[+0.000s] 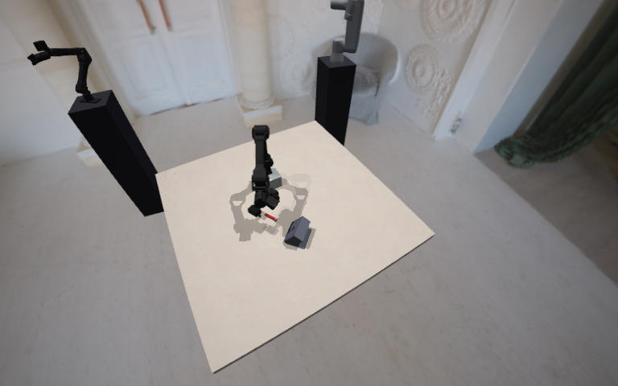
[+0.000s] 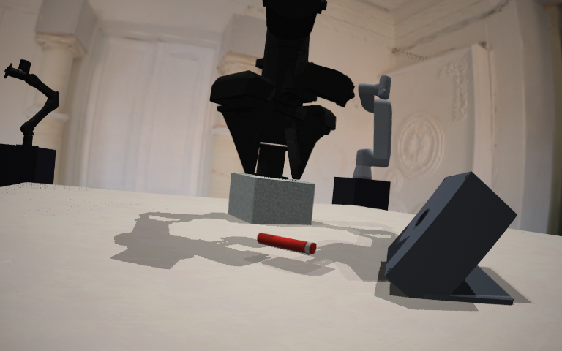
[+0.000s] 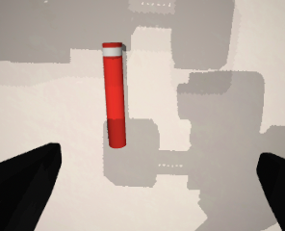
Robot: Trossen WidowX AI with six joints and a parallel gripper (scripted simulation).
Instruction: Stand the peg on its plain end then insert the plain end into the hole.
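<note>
Right now the red peg is 8 cm below my gripper tip and 4 cm to the left of it. Also, from my gripper tip: dark sloped panel (15 cm ahead, 13 cm to the left, 4 cm below); panel foot (17 cm ahead, 15 cm to the left, 9 cm below).
</note>
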